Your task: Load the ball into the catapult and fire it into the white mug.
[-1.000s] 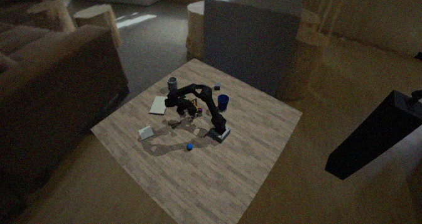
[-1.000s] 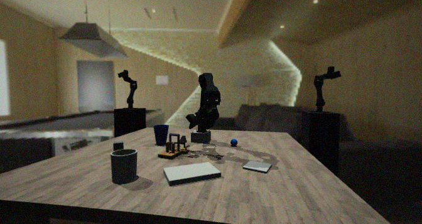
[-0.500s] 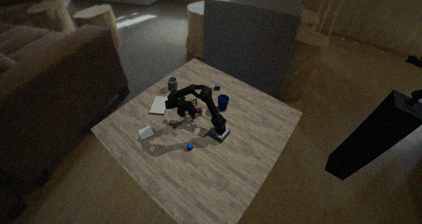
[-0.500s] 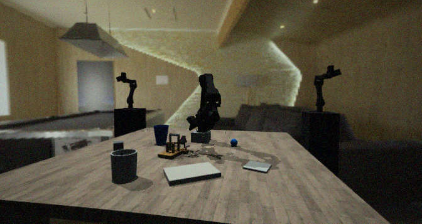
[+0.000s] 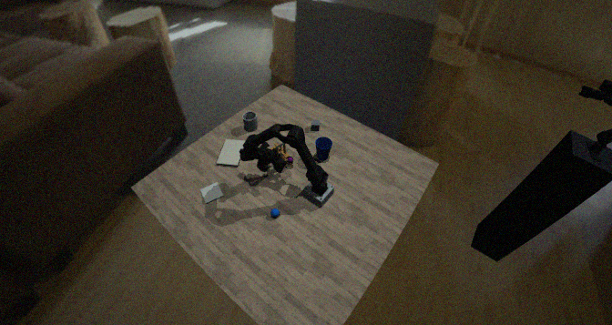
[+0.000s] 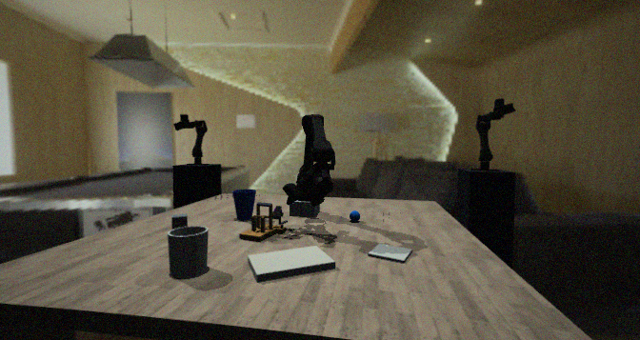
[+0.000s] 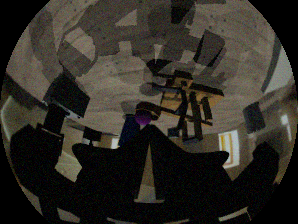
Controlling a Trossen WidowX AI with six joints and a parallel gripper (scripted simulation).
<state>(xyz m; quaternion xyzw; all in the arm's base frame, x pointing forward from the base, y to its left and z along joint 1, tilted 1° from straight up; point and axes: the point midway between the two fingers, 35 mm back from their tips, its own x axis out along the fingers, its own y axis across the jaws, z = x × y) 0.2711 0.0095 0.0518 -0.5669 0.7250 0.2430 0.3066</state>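
Right now the purple ball is 20 mm behind my gripper tip, 40 mm to the right of it and 30 mm below it. Round my gripper tip: blue cup 120 mm behind, 220 mm to the right, 60 mm below; then blue ball 160 mm behind, 240 mm to the left, 70 mm below; then wooden catapult 50 mm ahead, 40 mm to the right, 40 mm below.
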